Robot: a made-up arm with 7 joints. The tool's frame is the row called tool.
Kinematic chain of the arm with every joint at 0, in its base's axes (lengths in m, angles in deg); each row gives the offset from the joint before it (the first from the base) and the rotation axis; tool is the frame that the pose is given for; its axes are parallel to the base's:
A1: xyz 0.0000 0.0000 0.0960 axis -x
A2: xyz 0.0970 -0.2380 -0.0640 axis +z
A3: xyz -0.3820 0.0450 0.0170 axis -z
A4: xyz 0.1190 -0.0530 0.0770 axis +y
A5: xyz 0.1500 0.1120 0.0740 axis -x
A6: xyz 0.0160 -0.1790 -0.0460 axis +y
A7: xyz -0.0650 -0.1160 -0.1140 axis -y
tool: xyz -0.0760 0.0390 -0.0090
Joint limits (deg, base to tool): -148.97..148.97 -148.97..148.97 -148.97..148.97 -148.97..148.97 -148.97..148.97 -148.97..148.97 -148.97..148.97
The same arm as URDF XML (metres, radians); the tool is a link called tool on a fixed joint. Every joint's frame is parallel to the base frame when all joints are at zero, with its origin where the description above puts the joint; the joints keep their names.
<robot name="arm">
<joint name="A1" type="revolute"><parent link="base_link"/><child link="link1"/><origin xyz="0 0 0.096" rpy="0 0 0"/><axis xyz="-1 0 0"/><limit lower="-2.6" upper="2.6"/></joint>
<joint name="A2" type="revolute"><parent link="link1"/><child link="link2"/><origin xyz="0.097 -0.238 -0.064" rpy="0 0 0"/><axis xyz="0 0 1"/><limit lower="-2.6" upper="2.6"/></joint>
<joint name="A3" type="revolute"><parent link="link2"/><child link="link3"/><origin xyz="-0.382 0.045 0.017" rpy="0 0 0"/><axis xyz="0 0 -1"/><limit lower="-2.6" upper="2.6"/></joint>
<joint name="A4" type="revolute"><parent link="link3"/><child link="link4"/><origin xyz="0.119 -0.053 0.077" rpy="0 0 0"/><axis xyz="0 1 0"/><limit lower="-2.6" upper="2.6"/></joint>
<joint name="A5" type="revolute"><parent link="link4"/><child link="link5"/><origin xyz="0.15 0.112 0.074" rpy="0 0 0"/><axis xyz="-1 0 0"/><limit lower="-2.6" upper="2.6"/></joint>
<joint name="A6" type="revolute"><parent link="link5"/><child link="link6"/><origin xyz="0.016 -0.179 -0.046" rpy="0 0 0"/><axis xyz="0 1 0"/><limit lower="-2.6" upper="2.6"/></joint>
<joint name="A7" type="revolute"><parent link="link6"/><child link="link7"/><origin xyz="-0.065 -0.116 -0.114" rpy="0 0 0"/><axis xyz="0 -1 0"/><limit lower="-2.6" upper="2.6"/></joint>
<joint name="tool_fixed" type="fixed"><parent link="link7"/><child link="tool"/><origin xyz="-0.076 0.039 -0.009" rpy="0 0 0"/></joint>
<link name="base_link"/>
<link name="link1"/>
<link name="link2"/>
<link name="link3"/>
<link name="link4"/>
<link name="link5"/>
<link name="link6"/>
<link name="link7"/>
<link name="tool"/>
</robot>

